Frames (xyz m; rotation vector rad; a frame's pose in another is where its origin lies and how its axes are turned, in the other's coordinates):
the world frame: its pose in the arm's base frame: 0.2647 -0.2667 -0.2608 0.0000 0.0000 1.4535
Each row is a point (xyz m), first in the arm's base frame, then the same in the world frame.
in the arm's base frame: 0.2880 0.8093 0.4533
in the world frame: 1.0713 0.1028 0.7141
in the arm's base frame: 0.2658 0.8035 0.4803
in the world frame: 1.0630 0.1242 0.7411
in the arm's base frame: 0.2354 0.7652 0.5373
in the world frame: 1.0214 0.1499 0.7981
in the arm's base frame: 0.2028 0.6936 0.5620
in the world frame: 0.9465 0.1739 0.8228
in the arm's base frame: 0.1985 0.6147 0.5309
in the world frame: 0.8676 0.1689 0.7917
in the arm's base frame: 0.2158 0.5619 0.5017
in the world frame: 0.8172 0.1455 0.7625
